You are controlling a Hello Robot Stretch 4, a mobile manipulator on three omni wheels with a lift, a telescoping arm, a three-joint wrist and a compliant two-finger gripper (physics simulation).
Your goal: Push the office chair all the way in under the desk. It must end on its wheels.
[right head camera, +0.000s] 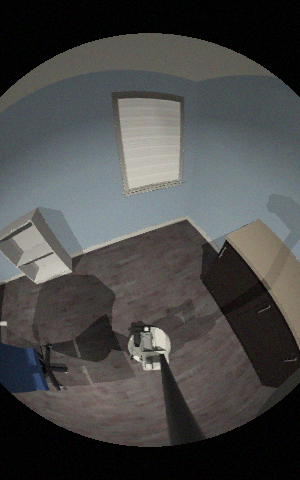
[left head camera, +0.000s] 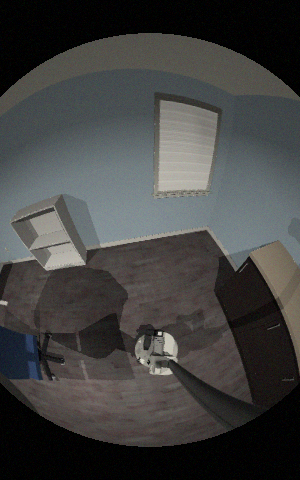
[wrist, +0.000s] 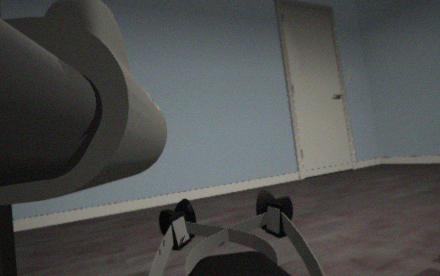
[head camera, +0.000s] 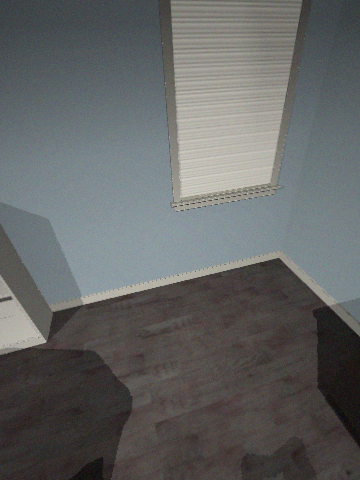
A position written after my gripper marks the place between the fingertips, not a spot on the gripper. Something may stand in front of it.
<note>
I see my gripper (wrist: 225, 210), a white door (wrist: 321, 127), a dark cabinet (right head camera: 246, 279) and a white shelf unit (left head camera: 51, 214).
</note>
